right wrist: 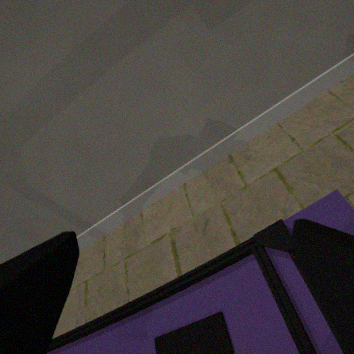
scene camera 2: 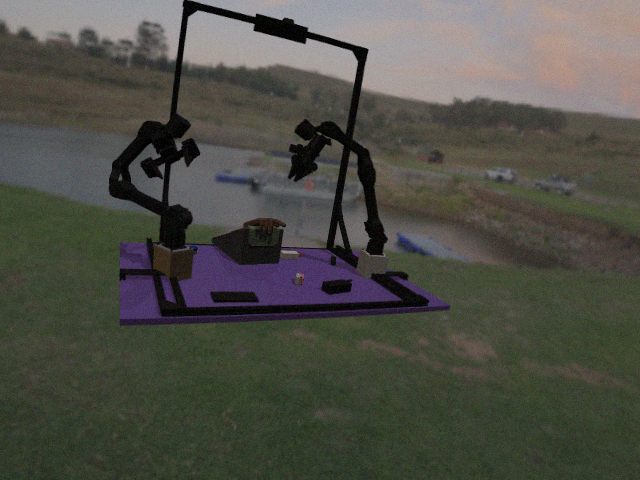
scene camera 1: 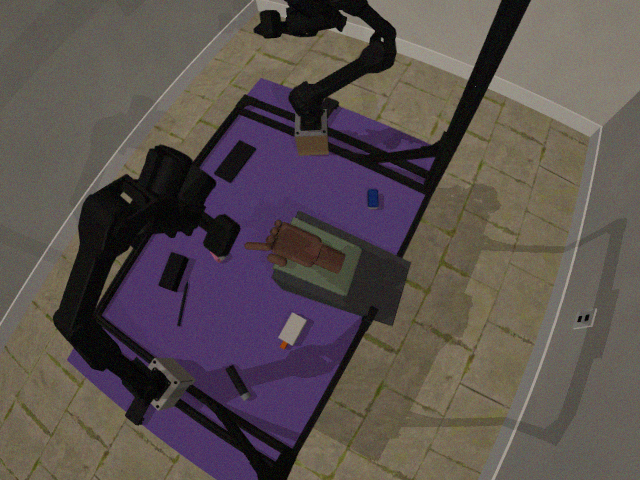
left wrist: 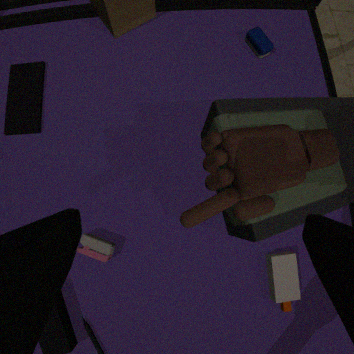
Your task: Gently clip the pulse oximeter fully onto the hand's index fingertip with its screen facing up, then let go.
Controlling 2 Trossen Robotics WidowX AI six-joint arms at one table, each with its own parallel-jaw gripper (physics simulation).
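Places are measured from the left arm's base along level axes (x left, y back, z up), in metres.
Pixels of known places: left gripper, between the fingertips: [scene camera 2: 291,179] [scene camera 1: 219,213] [left wrist: 194,223]; right gripper, between the fingertips: [right wrist: 186,236] [scene camera 2: 174,171]; left arm's base, origin of its link: [scene camera 2: 374,252] [scene camera 1: 156,384]; right arm's base, origin of its link: [scene camera 2: 174,246] [scene camera 1: 310,122].
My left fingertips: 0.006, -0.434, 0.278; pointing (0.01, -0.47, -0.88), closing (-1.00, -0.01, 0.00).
Observation:
Ahead of a thing's pixels: the offset from my left fingertips to its top centre, as dx, dy, dz.
The pulse oximeter @(+0.133, +0.055, -0.352) [scene camera 2: 299,279] [left wrist: 96,247], white and pink, lies on the purple table; in scene camera 1 it is mostly hidden behind a black gripper part. The brown hand [scene camera 1: 297,243] [scene camera 2: 264,224] [left wrist: 270,160] rests on a green pad on a dark wedge. Its index finger [scene camera 1: 255,245] [left wrist: 207,209] sticks out past the pad, bare. My left gripper [scene camera 2: 299,173] [left wrist: 194,223] is open and empty, high above the table, with the oximeter beside its left-hand finger in the left wrist view. My right gripper [scene camera 2: 172,160] [right wrist: 186,236] is open and empty, raised high near the table's edge.
A flat black slab @(+0.306, -0.222, -0.376) [scene camera 1: 235,161] [scene camera 2: 234,297] [left wrist: 25,98], a black box @(+0.205, +0.185, -0.348) [scene camera 1: 173,271] [scene camera 2: 336,286] and a thin black stick @(+0.121, +0.239, -0.374) [scene camera 1: 183,304] lie on the table. So do a white box @(-0.194, +0.106, -0.355) [scene camera 1: 293,328] [left wrist: 286,277], a blue block @(-0.154, -0.357, -0.351) [scene camera 1: 372,198] [left wrist: 259,41] and a dark cylinder @(-0.161, +0.307, -0.356) [scene camera 1: 237,381].

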